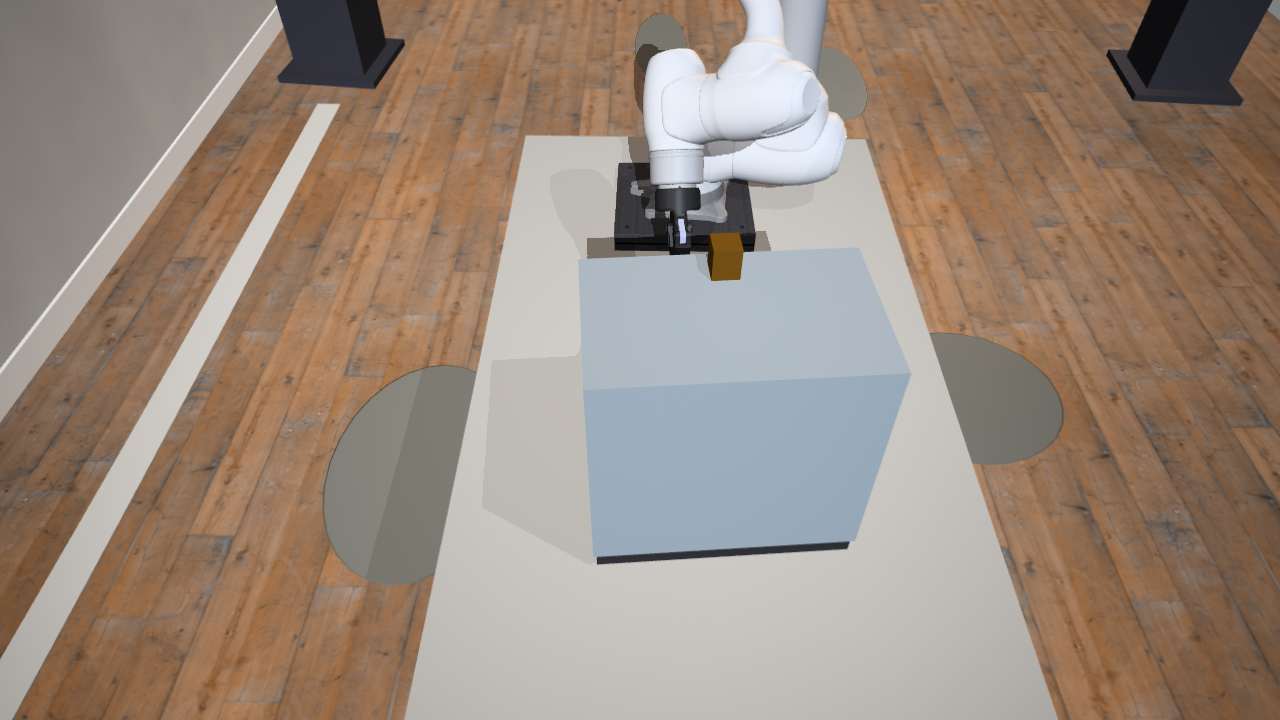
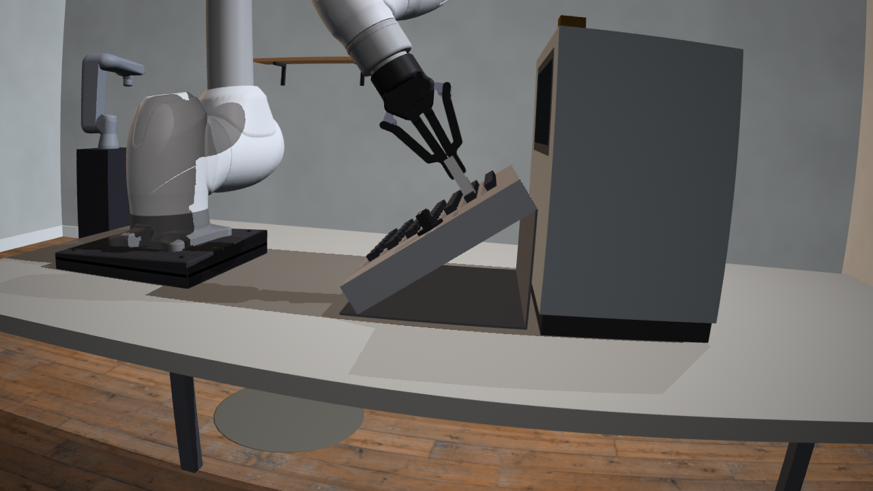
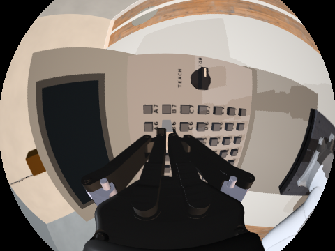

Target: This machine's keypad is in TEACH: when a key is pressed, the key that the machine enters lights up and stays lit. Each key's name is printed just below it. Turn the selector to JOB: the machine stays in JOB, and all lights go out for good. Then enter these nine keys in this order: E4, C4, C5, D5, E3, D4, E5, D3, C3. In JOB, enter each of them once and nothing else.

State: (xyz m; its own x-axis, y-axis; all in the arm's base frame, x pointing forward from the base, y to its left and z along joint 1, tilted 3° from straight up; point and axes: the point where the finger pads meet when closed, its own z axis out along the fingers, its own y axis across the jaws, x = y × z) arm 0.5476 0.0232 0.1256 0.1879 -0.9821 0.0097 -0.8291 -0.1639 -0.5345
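My gripper is now 90 mm to the right of the key, 80 mm past it and 80 mm above it. The rest, counted from my hand: black selector knob 100 mm to the right, 60 mm below, 20 mm behind; then sloped keypad panel 100 mm below, 20 mm to the left, 10 mm behind.
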